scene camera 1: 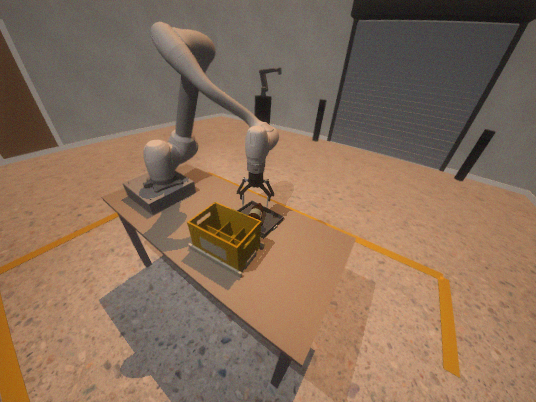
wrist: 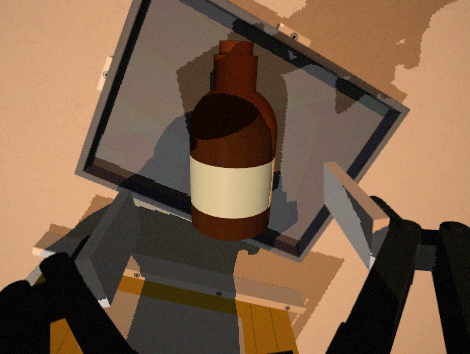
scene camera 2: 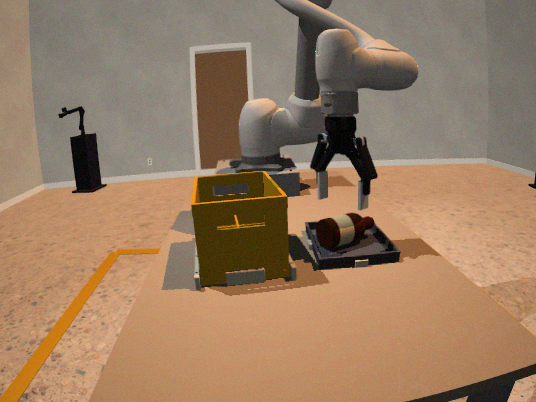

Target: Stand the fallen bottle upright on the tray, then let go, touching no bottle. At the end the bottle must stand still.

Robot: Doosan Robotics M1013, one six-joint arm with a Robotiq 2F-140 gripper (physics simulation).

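Places are measured from the arm's base along level axes (x up, y left, z back), in metres.
Pixels of known places: gripper, between the fingertips: (scene camera 1: 255, 205) (wrist: 229, 196) (scene camera 2: 342, 203); arm's base, origin of its link: (scene camera 1: 164, 181) (scene camera 2: 261, 166).
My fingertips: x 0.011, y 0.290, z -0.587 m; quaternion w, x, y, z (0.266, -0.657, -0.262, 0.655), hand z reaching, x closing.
Note:
For each thing: its top centre in the pictures, then the offset to it from my fingertips. Level surfaces: height alone.
- brown bottle, centre of its top: (wrist: 235, 154) (scene camera 2: 349, 213) (scene camera 1: 256, 207) dx -0.029, dy +0.019, dz +0.007 m
- dark tray, centre of its top: (wrist: 240, 141) (scene camera 2: 348, 235) (scene camera 1: 257, 215) dx -0.083, dy +0.018, dz -0.003 m
- yellow crate, centre of its top: (scene camera 2: 233, 184) (scene camera 1: 224, 221) dx +0.067, dy -0.247, dz -0.075 m
- table, height of its surface: dx -0.108 m
A brown bottle (scene camera 1: 256, 212) (scene camera 2: 342, 231) (wrist: 231, 187) with a cream label lies on its side in the dark tray (scene camera 1: 275, 226) (scene camera 2: 350, 260) (wrist: 107, 93). In the wrist view its neck points to the top of the view and its base reaches over the tray's near wall. In scene camera 2 the base faces left and the neck right. My gripper (scene camera 1: 256, 202) (scene camera 2: 343, 194) (wrist: 229, 196) is open and empty, pointing down above the bottle. In the wrist view one finger shows on each side of the bottle's base end, apart from it.
A yellow crate (scene camera 1: 212, 242) (scene camera 2: 242, 245) (wrist: 270, 325) with inner dividers stands right beside the tray, held by pale strips at its foot. Its walls rise higher than the tray. The arm's base (scene camera 1: 159, 192) stands at the far end of the table (scene camera 1: 300, 280) (scene camera 2: 320, 330).

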